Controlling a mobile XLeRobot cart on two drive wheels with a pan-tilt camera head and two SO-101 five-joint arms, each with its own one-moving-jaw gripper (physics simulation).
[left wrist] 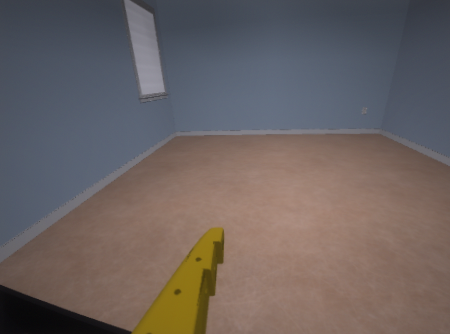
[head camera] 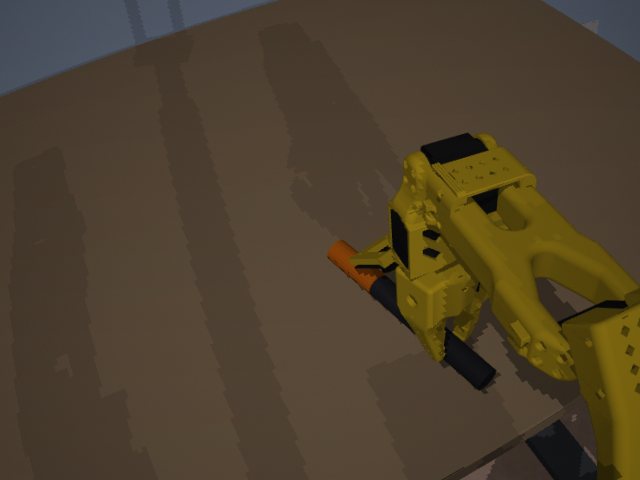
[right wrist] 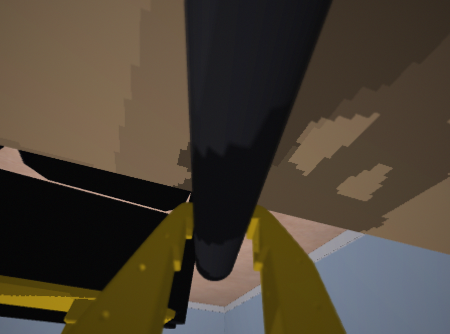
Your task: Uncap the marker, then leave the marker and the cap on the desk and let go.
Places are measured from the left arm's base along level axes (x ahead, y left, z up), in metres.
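Pixels of known places: left end effector, tool point: [left wrist: 223,240]; right end effector, tool point: [head camera: 439,353] [right wrist: 194,216].
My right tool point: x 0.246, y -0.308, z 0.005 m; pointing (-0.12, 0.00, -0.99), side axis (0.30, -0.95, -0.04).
Ahead of a thing's pixels: the offset from my right tool point to its top centre. Level surfaces: height alone.
The marker's black body @(0.043 m ahead, 0.004 m left, 0.012 m up) [head camera: 469,361] [right wrist: 235,100] slants across the desk @(0.060 m down) [head camera: 320,413]. Its orange cap @(0.099 m ahead, 0.022 m left, 0.012 m up) [head camera: 342,255] is at the far end, in line with the black body and touching it. My right gripper [head camera: 450,346] [right wrist: 223,215] is shut on the black body near its near end, with a jaw pressed on each side. The gripper and wrist hide the middle of the marker in the head view. Whether the marker touches the desk is unclear. My left gripper [left wrist: 218,235] shows one notched jaw in the left wrist view and is fully open, away from the marker.
The desk's near edge [head camera: 516,439] runs close below the marker's black end. Dark shadows cross the desk. The left wrist view shows a tan floor @(0.780 m down) [left wrist: 300,200], blue walls [left wrist: 280,70] and a window [left wrist: 146,50]. Part of a black structure [right wrist: 60,230] shows in the right wrist view.
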